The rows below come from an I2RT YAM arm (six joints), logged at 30 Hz.
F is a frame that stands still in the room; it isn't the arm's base.
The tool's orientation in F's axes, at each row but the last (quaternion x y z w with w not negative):
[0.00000 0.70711 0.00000 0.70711]
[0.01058 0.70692 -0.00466 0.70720]
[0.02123 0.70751 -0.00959 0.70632]
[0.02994 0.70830 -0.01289 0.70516]
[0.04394 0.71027 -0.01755 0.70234]
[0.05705 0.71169 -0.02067 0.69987]
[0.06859 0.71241 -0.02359 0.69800]
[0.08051 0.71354 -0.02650 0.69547]
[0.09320 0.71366 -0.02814 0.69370]
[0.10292 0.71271 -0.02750 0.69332]
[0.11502 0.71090 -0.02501 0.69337]
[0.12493 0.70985 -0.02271 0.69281]
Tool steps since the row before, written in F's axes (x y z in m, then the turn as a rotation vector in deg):
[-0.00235 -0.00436 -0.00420 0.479 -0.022 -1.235]
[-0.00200 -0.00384 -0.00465 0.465 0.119 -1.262]
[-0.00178 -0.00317 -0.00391 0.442 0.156 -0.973]
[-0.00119 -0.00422 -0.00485 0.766 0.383 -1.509]
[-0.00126 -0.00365 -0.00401 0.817 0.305 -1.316]
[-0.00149 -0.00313 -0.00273 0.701 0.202 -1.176]
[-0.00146 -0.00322 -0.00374 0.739 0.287 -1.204]
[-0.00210 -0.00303 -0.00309 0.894 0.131 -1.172]
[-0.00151 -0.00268 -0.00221 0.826 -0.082 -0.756]
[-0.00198 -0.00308 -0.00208 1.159 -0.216 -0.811]
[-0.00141 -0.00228 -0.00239 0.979 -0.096 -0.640]
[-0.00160 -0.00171 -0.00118 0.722 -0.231 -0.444]
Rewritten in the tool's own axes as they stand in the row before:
[0.00420 -0.00436 -0.00235 1.235 -0.022 0.479]
[0.00462 -0.00392 -0.00192 1.263 0.118 0.462]
[0.00386 -0.00331 -0.00163 0.975 0.159 0.437]
[0.00475 -0.00440 -0.00091 1.515 0.392 0.749]
[0.00388 -0.00389 -0.00089 1.319 0.326 0.804]
[0.00258 -0.00341 -0.00109 1.175 0.218 0.698]
[0.00355 -0.00361 -0.00094 1.208 0.306 0.725]
[0.00288 -0.00353 -0.00152 1.161 0.178 0.900]
[0.00198 -0.00309 -0.00095 0.728 -0.006 0.855]
[0.00177 -0.00359 -0.00131 0.762 -0.081 1.208]
[0.00209 -0.00279 -0.00085 0.610 0.021 1.002]
[0.00093 -0.00216 -0.00117 0.399 -0.135 0.771]

